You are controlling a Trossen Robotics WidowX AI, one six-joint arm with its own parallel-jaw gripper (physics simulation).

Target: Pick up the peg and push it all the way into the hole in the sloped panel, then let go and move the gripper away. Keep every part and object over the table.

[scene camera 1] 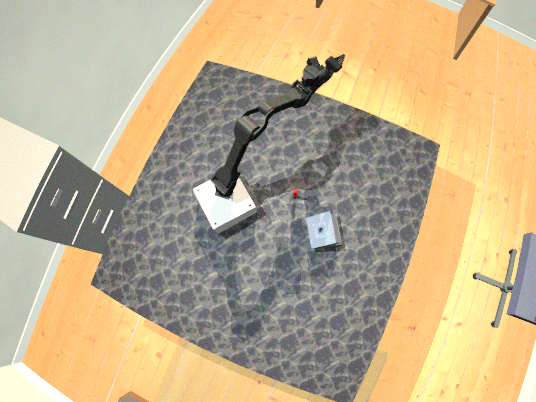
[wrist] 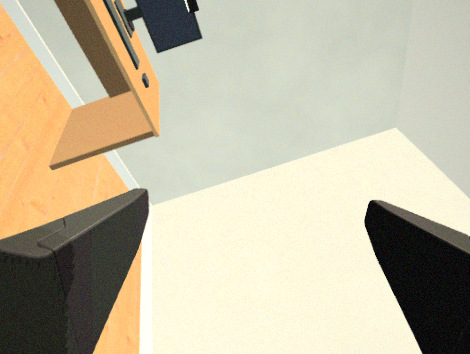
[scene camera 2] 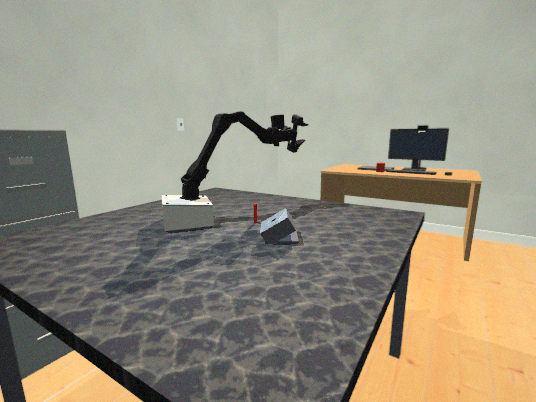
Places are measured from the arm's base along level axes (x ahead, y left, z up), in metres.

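Where they show: gripper, between the fingertips: (scene camera 1: 340, 58) (wrist: 258, 206) (scene camera 2: 306, 132); arm's base, origin of its link: (scene camera 1: 224, 190) (scene camera 2: 190, 198).
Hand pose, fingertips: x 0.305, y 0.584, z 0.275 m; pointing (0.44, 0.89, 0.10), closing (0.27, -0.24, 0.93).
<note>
Things, the pixels of their top centre, and the offset from my fingertips. "*": a spot on its surface instead. Level surfaces: height alone.
- red peg, centre of its top: (scene camera 1: 295, 191) (scene camera 2: 255, 203) dx -0.033, dy -0.496, dz -0.289 m
- dark stone-patterned table, height of its surface: dz -0.370 m
- sloped panel, centre of its top: (scene camera 2: 279, 212) (scene camera 1: 326, 227) dx +0.129, dy -0.605, dz -0.279 m
- small dark hole, a spot on its surface: (scene camera 2: 273, 220) (scene camera 1: 320, 228) * dx +0.108, dy -0.607, dz -0.312 m
A red peg (scene camera 1: 295, 194) (scene camera 2: 255, 213) stands upright on the dark stone-patterned table (scene camera 1: 200, 310) (scene camera 2: 225, 300). The sloped panel (scene camera 1: 330, 239) (scene camera 2: 278, 232) is the tilted top of a grey-blue block near the peg, and a small dark hole (scene camera 1: 321, 230) (scene camera 2: 273, 220) shows in its face. My gripper (scene camera 1: 342, 59) (scene camera 2: 305, 133) (wrist: 258, 206) is open and empty, with its two dark fingers wide apart. It is high in the air, well away from the peg and the panel. The peg and the panel do not show in the wrist view.
The white base box (scene camera 1: 225, 212) (scene camera 2: 188, 217) of the arm stands on the table, on the side of the peg away from the panel. A desk (scene camera 2: 400, 185) (wrist: 107, 125) with a monitor (scene camera 2: 418, 144) (wrist: 170, 22) stands beyond the table. A grey cabinet (scene camera 1: 75, 200) (scene camera 2: 37, 175) stands beside the table.
</note>
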